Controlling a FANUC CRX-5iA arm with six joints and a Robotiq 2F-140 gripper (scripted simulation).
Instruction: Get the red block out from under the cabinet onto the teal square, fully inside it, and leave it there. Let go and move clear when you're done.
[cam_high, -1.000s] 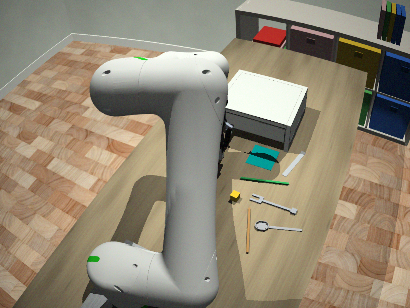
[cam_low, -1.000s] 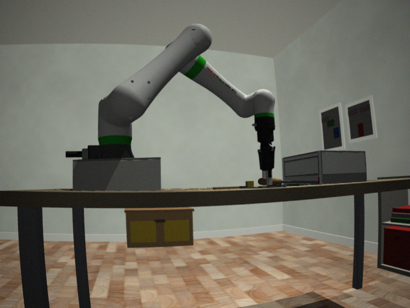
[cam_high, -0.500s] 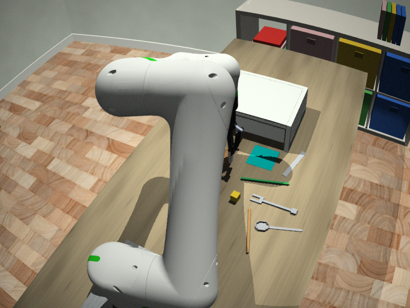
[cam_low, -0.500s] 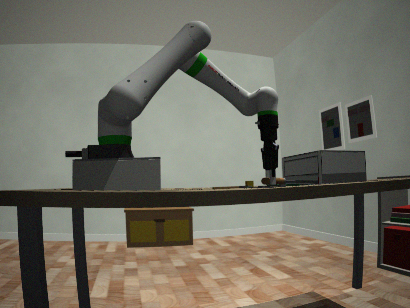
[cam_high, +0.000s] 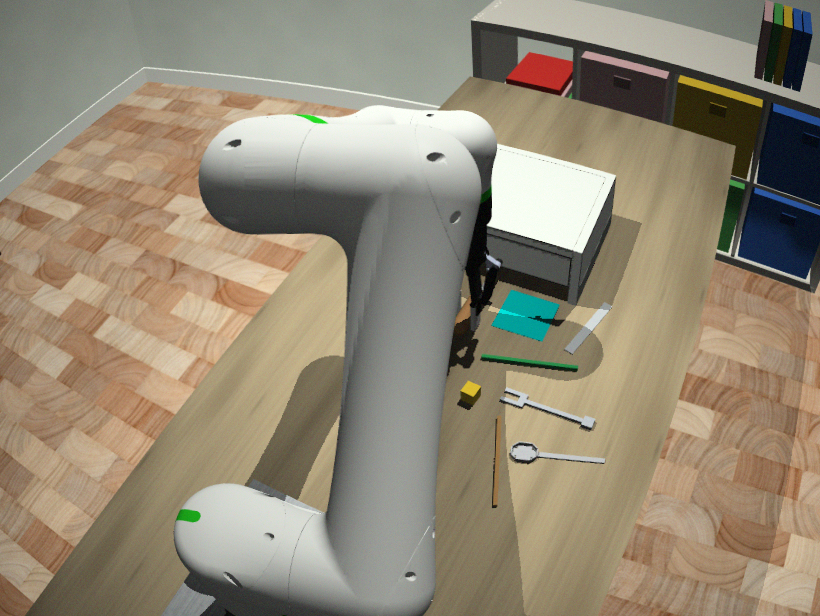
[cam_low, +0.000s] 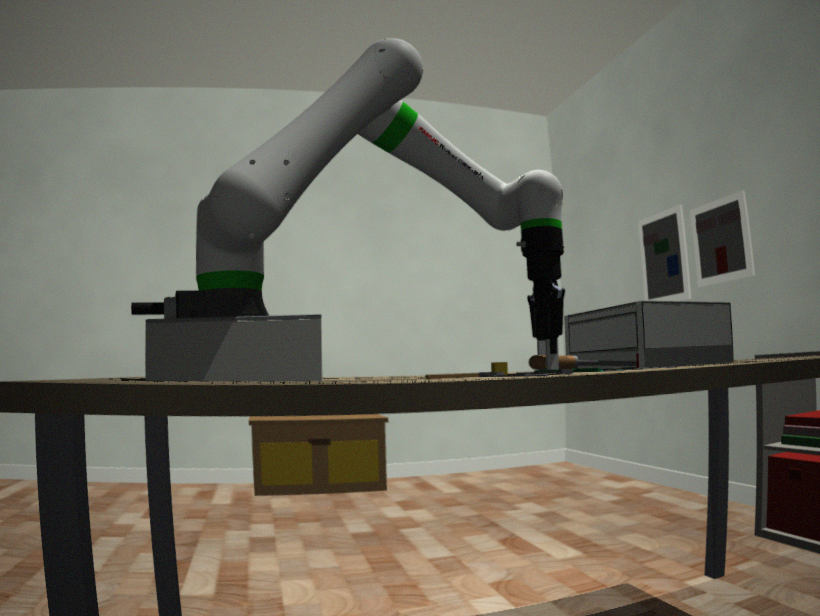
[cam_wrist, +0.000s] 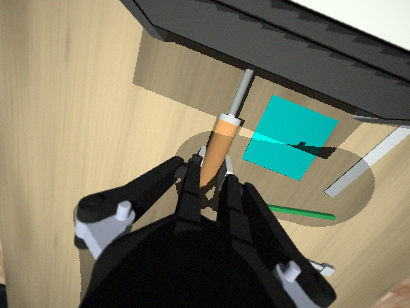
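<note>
Right now the yellow cube is 160 mm behind my hand, 50 mm to the right of it and 20 mm below it. Round my hand: hook tool: 140 mm ahead, 60 mm to the right, 20 mm below; then green stick: 60 mm behind, 130 mm to the right, 30 mm below; then teal square: 50 mm ahead, 100 mm to the right, 40 mm below.
</note>
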